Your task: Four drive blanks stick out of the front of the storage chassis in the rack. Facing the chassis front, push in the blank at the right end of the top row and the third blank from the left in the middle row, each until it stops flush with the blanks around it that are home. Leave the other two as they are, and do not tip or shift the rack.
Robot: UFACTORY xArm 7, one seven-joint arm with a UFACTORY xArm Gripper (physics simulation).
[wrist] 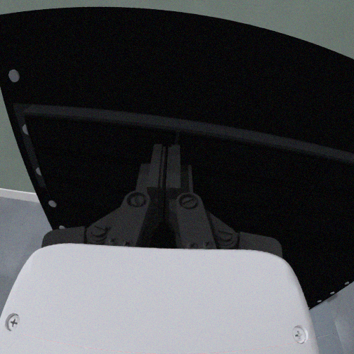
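The front of the storage chassis (250, 180) is nearly black in the wrist view. A slightly lighter strip (190, 125) runs across its upper part. My gripper (166, 162) is shut and empty, with its dark fingertips in front of the chassis face, just below that strip. A faint line shows right above the fingertips. The separate drive blanks, and which of them stick out, cannot be made out in the dark. Whether the fingertips touch the face cannot be told.
The rack's dark left edge carries light round holes (14, 75), and small light dots show at its lower right edge. A green-grey wall (15, 155) lies behind, with a white skirting strip (17, 195) above a blue-grey floor (17, 225).
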